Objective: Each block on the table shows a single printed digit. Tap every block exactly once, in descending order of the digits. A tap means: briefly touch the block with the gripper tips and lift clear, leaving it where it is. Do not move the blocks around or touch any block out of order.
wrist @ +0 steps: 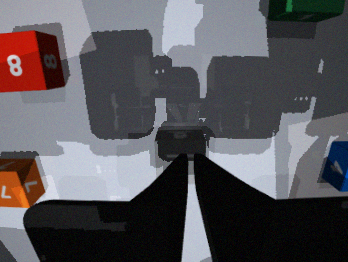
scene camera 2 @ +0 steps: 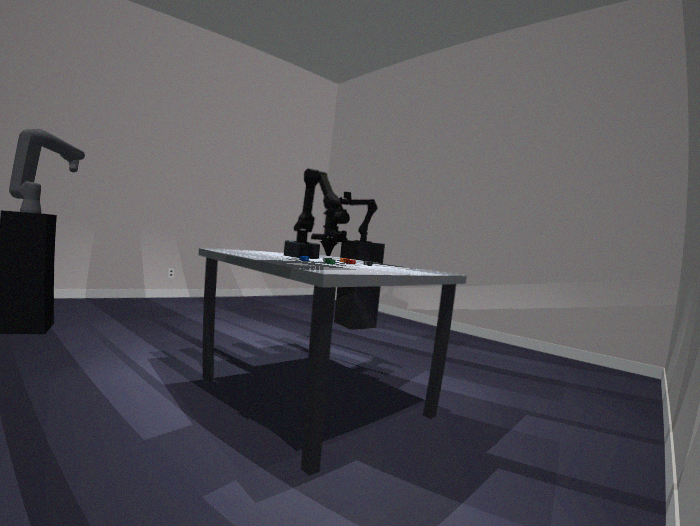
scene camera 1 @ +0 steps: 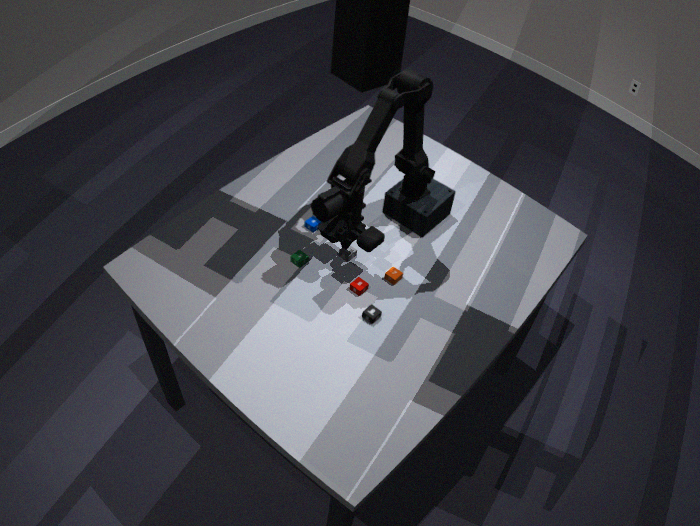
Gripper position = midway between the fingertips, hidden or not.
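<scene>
A grey block (wrist: 169,144) is here in the scene. As for my gripper (scene camera 1: 345,247), which the wrist view shows too (wrist: 190,160), it is shut and holds nothing.
</scene>
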